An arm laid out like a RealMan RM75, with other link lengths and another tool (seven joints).
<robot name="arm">
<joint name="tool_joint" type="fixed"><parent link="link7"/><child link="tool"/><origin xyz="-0.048 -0.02 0.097" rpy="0.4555 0 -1.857"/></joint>
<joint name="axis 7" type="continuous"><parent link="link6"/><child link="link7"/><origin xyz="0.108 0 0" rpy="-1.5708 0 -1.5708"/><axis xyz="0 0 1"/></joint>
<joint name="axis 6" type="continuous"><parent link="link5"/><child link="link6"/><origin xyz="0 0 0" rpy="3.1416 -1.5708 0"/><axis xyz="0 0 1"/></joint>
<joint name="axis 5" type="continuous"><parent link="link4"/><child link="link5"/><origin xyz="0 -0.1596 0" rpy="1.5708 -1.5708 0"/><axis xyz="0 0 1"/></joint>
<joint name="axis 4" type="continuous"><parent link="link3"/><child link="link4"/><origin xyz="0 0 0" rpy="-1.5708 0 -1.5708"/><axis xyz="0 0 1"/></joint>
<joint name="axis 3" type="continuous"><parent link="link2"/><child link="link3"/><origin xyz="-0.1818 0 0" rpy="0 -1.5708 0"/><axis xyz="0 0 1"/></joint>
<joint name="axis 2" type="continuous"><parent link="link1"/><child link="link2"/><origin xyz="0 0 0" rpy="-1.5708 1.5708 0"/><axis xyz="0 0 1"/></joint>
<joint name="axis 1" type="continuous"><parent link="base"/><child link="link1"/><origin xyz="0 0 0.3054"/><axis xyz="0 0 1"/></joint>
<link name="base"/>
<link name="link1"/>
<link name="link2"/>
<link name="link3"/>
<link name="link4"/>
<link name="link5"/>
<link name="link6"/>
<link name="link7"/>
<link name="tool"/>
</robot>
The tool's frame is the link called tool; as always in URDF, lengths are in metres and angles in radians. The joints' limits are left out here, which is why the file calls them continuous.
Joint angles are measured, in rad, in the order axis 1, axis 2, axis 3, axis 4, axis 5, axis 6, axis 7. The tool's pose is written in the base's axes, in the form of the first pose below.
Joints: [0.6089 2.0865 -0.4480 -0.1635 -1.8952 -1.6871 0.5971]
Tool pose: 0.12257 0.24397 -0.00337 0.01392 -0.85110 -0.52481 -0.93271 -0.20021 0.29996
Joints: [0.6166 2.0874 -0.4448 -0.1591 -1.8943 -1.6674 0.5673]
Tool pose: 0.12361 0.24851 -0.00491 0.03059 -0.83730 -0.54589 -0.93638 -0.21505 0.27737
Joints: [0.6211 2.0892 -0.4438 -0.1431 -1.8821 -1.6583 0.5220]
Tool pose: 0.12227 0.25165 -0.00600 0.04396 -0.81882 -0.57236 -0.93431 -0.23656 0.26667
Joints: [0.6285 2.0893 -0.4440 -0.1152 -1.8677 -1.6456 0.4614]
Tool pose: 0.12056 0.25487 -0.00797 0.06158 -0.79606 -0.60208 -0.93148 -0.26253 0.25184
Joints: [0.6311 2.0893 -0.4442 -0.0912 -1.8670 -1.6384 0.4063]
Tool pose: 0.12027 0.25496 -0.01070 0.08389 -0.77929 -0.62102 -0.92867 -0.28710 0.23481
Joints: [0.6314 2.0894 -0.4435 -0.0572 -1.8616 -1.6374 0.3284]
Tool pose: 0.11879 0.25449 -0.01313 0.10920 -0.75255 -0.64942 -0.92145 -0.32168 0.21783
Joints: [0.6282 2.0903 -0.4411 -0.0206 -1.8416 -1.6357 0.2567]
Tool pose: 0.11699 0.25550 -0.01403 0.11312 -0.72268 -0.68186 -0.91654 -0.34086 0.20921
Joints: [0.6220 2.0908 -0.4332 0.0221 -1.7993 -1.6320 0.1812]
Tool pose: 0.11533 0.26033 -0.01202 0.09306 -0.68002 -0.72726 -0.91625 -0.34434 0.20473
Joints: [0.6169 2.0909 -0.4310 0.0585 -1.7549 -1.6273 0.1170]
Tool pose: 0.11492 0.26525 -0.00966 0.07358 -0.63980 -0.76501 -0.91890 -0.34159 0.19730
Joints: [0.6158 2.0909 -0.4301 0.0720 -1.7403 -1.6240 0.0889]
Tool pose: 0.11513 0.26718 -0.00903 0.07133 -0.62278 -0.77914 -0.92023 -0.34245 0.18948
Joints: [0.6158 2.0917 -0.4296 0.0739 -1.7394 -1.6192 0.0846]
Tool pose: 0.11565 0.26754 -0.00966 0.07203 -0.62131 -0.78025 -0.92175 -0.34032 0.18590
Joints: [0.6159 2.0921 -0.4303 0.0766 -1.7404 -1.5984 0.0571]
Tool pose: 0.11942 0.26957 -0.01180 0.09273 -0.60904 -0.78770 -0.92690 -0.34174 0.15512
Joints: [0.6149 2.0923 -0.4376 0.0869 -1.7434 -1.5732 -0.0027]
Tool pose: 0.12449 0.27056 -0.01561 0.13704 -0.58596 -0.79867 -0.92864 -0.35660 0.10228
